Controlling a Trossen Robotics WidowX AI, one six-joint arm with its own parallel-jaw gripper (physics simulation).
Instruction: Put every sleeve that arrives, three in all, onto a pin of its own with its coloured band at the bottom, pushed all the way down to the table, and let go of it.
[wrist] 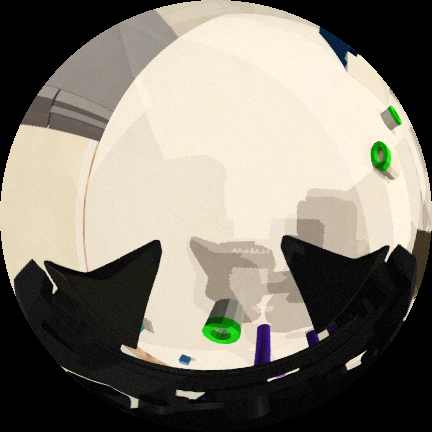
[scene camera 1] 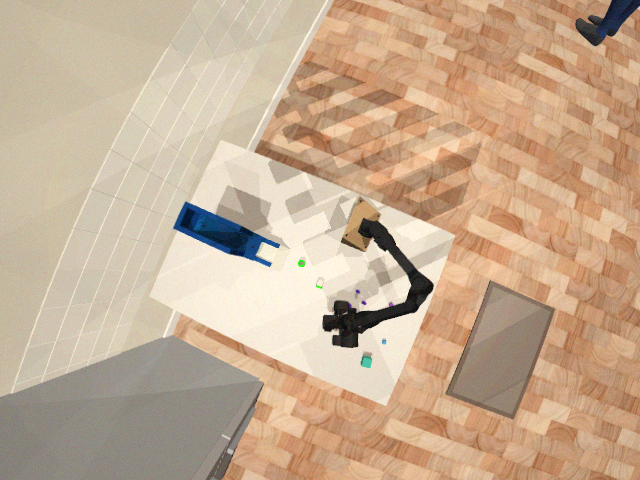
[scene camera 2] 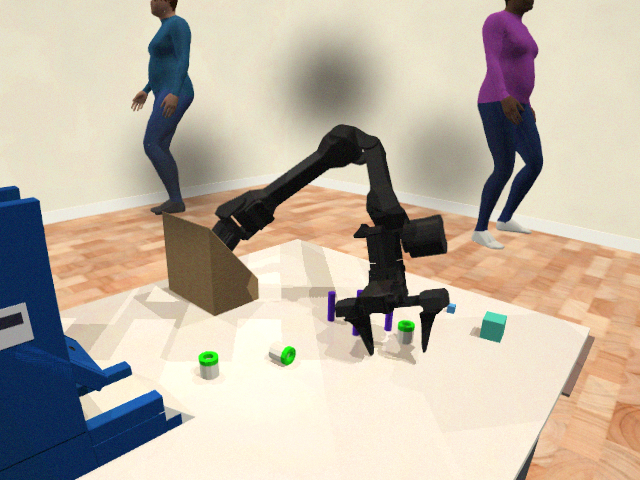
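Note:
Three grey sleeves with green bands lie off the pins. One sleeve [scene camera 2: 405, 334] [wrist: 226, 311] stands band up behind the fingertips, touched by neither finger. A second sleeve [scene camera 1: 319, 282] [scene camera 2: 277, 353] [wrist: 381, 156] lies on its side. A third sleeve [scene camera 1: 301, 262] [scene camera 2: 208, 367] [wrist: 390, 118] stands band up nearest the blue chute. Several upright purple pins show; one bare pin [scene camera 1: 357, 291] [scene camera 2: 331, 305] stands left of the gripper in scene view 2, another pin [scene camera 2: 388, 321] [wrist: 262, 345] beside the first sleeve. My gripper [scene camera 2: 398, 352] [wrist: 222, 244] is open and empty, fingers pointing down low over the table.
The blue chute [scene camera 1: 193, 235] [scene camera 2: 31, 392] stands at the table's far left. A teal cube [scene camera 1: 366, 361] [scene camera 2: 492, 328] and a small blue cube [scene camera 1: 384, 341] [scene camera 2: 451, 308] [wrist: 185, 359] lie right of the gripper. The brown wedge base [scene camera 2: 191, 268] carries the arm. People stand beyond the table.

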